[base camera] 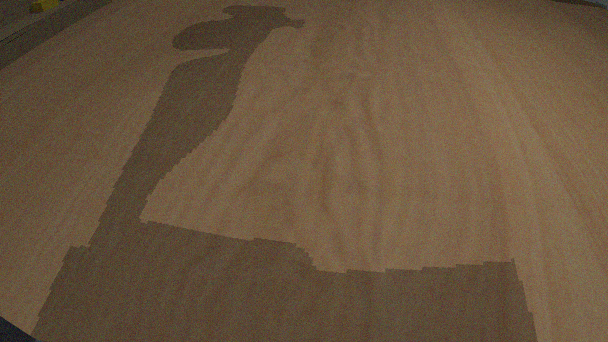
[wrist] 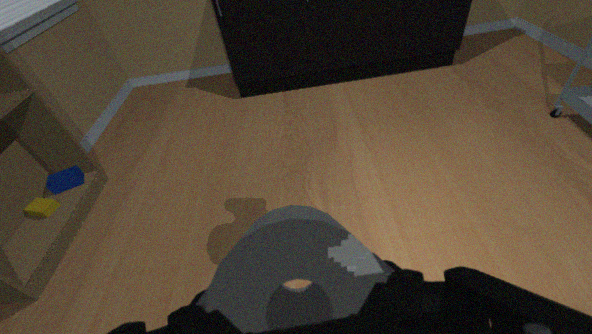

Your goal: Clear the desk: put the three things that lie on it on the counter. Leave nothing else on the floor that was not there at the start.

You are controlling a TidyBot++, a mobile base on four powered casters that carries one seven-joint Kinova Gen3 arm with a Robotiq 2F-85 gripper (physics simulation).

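Frame: origin at the arm's base, x ahead, y left, z up, level; millimetres.
Seen in the pictures: gripper, between the fingertips: [wrist: 297,284].
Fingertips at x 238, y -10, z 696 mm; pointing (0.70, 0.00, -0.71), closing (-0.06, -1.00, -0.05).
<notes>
Pixels of each thing's top centre, then the offset from my fingertips to it. "spot": a spot on its surface instead.
- thick grey roll, centre of its top: [wrist: 281,228] dy +0, dx -7, dz +60 mm
- low wooden shelf unit, a spot on its surface: [base camera: 30,41] spot: dy +1203, dx +971, dz -1059 mm
My gripper [wrist: 297,284] is shut on a thick grey roll [wrist: 295,245] with a round hole through it. The black fingers hold it from both sides at the bottom of the wrist view, raised above the wooden floor. The lower part of the roll is hidden. A large black cabinet [wrist: 345,45] stands against the wall at the top of the wrist view; its top is out of view, so I cannot tell if it is the counter. I cannot make out the desk in either view. The gripper itself does not show in the base camera view.
A low wooden shelf unit [wrist: 62,240] [base camera: 30,41] is at the left, holding a yellow block [wrist: 42,207] [base camera: 44,6] and a blue block [wrist: 65,180]. A pale slab [wrist: 40,19] juts in at the upper left. Part of a grey wheeled trolley [wrist: 570,82] shows at the right. The arm's shadow crosses the floor.
</notes>
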